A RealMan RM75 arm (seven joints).
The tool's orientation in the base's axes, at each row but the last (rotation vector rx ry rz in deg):
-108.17, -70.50, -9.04
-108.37, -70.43, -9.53
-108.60, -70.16, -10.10
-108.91, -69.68, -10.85
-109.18, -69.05, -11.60
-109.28, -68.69, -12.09
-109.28, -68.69, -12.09
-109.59, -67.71, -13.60
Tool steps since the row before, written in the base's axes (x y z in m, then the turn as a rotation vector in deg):
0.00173, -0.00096, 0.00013, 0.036, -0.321, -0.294
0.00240, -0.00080, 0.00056, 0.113, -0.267, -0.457
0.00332, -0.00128, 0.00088, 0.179, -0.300, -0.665
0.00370, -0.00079, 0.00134, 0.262, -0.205, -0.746
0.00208, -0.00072, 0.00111, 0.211, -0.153, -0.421
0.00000, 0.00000, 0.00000, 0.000, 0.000, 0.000
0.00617, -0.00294, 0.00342, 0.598, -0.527, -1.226
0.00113, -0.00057, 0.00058, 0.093, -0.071, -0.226
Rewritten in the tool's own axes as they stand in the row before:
0.00028, 0.00145, -0.00132, -0.355, 0.248, -0.054
0.00096, 0.00172, -0.00168, -0.364, 0.396, 0.062
0.00128, 0.00236, -0.00249, -0.461, 0.574, 0.149
0.00208, 0.00234, -0.00251, -0.397, 0.671, 0.243
0.00120, 0.00116, -0.00181, -0.216, 0.436, 0.092
0.00000, 0.00000, 0.00000, 0.000, 0.000, 0.000
0.00314, 0.00354, -0.00600, -0.691, 1.271, 0.213
0.00056, 0.00069, -0.00107, -0.120, 0.215, 0.063

